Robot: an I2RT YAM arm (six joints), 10 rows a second.
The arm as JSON. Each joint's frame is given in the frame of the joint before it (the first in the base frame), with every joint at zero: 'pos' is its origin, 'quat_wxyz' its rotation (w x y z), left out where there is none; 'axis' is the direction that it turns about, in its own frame. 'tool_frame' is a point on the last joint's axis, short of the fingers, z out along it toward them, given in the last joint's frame.
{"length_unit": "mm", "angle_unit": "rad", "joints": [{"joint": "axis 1", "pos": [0.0, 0.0, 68.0], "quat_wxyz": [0.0, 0.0, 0.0, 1.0], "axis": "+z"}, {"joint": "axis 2", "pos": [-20.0, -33.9, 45.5], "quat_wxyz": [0.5, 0.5, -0.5, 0.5], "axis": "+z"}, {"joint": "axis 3", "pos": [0.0, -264.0, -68.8], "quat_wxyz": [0.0, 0.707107, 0.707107, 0.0], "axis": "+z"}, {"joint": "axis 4", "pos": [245.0, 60.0, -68.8], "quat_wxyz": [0.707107, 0.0, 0.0, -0.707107], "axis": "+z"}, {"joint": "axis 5", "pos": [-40.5, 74.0, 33.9], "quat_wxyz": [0.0, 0.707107, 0.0, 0.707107], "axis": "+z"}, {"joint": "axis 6", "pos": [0.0, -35.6, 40.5], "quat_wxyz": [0.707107, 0.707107, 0.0, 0.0], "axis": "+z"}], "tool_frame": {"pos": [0.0, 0.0, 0.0], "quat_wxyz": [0.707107, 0.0, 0.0, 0.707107]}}
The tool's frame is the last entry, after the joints.
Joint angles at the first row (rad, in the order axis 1, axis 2, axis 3, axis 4, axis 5, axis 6):
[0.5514 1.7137 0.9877 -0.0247 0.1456 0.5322]
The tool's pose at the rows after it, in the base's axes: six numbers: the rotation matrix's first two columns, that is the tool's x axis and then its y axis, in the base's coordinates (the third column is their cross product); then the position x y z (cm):
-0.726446, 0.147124, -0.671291, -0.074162, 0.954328, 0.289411, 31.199, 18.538, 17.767
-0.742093, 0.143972, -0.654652, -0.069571, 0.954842, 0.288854, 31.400, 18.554, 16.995
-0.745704, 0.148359, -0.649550, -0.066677, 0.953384, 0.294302, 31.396, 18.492, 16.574
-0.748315, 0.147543, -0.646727, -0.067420, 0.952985, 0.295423, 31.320, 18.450, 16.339
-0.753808, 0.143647, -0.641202, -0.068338, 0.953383, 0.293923, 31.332, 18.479, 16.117
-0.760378, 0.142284, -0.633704, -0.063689, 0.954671, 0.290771, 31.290, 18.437, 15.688
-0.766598, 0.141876, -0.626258, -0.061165, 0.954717, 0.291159, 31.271, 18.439, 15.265
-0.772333, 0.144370, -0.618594, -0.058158, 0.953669, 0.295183, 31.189, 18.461, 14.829
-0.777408, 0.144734, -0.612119, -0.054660, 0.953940, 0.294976, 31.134, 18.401, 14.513
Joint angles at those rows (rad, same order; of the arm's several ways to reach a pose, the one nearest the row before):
[0.5494 1.7321 0.9910 -0.0185 0.1354 0.5345]
[0.5458 1.7559 0.9923 -0.0174 0.1242 0.5378]
[0.5438 1.7635 0.9833 -0.0037 0.1184 0.5427]
[0.5436 1.7656 0.9761 0.0030 0.1150 0.5430]
[0.5437 1.7719 0.9764 0.0014 0.1112 0.5423]
[0.5433 1.7804 0.9710 0.0038 0.1105 0.5445]
[0.5432 1.7900 0.9664 0.0092 0.1067 0.5476]
[0.5445 1.7985 0.9589 0.0184 0.1020 0.5542]
[0.5436 1.8040 0.9536 0.0213 0.0993 0.5569]

